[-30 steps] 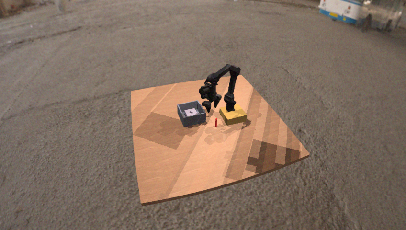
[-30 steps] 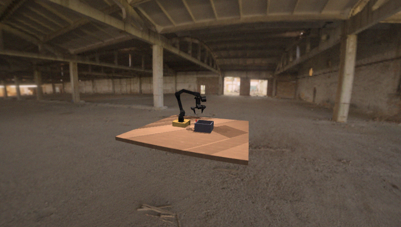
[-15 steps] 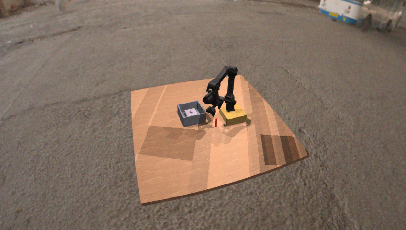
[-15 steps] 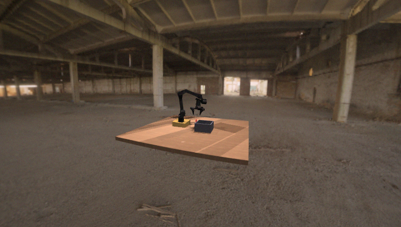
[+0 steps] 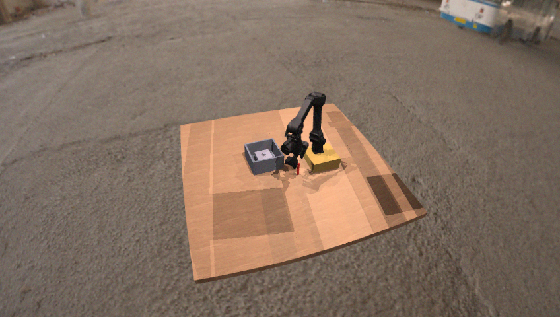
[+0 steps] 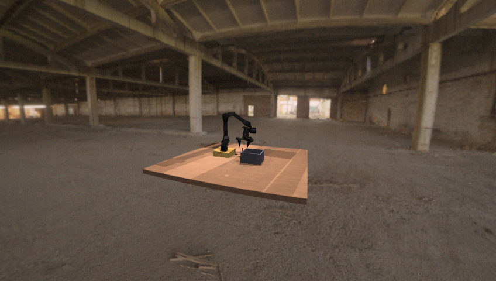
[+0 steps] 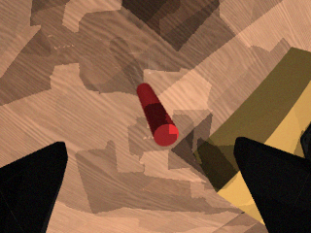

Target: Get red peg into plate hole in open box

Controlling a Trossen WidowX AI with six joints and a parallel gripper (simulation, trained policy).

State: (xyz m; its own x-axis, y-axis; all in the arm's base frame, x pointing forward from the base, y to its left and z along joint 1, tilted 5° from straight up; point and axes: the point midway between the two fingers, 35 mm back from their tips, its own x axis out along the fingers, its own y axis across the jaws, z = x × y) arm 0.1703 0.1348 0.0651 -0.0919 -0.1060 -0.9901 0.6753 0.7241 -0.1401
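Now: the red peg 50 mm below my gripper tip, 10 mm to the right of it and 10 mm behind it. The rest, counted from my gripper tip: grey box 170 mm ahead, 160 mm to the right, 60 mm below; plate 170 mm ahead, 160 mm to the right, 40 mm below.
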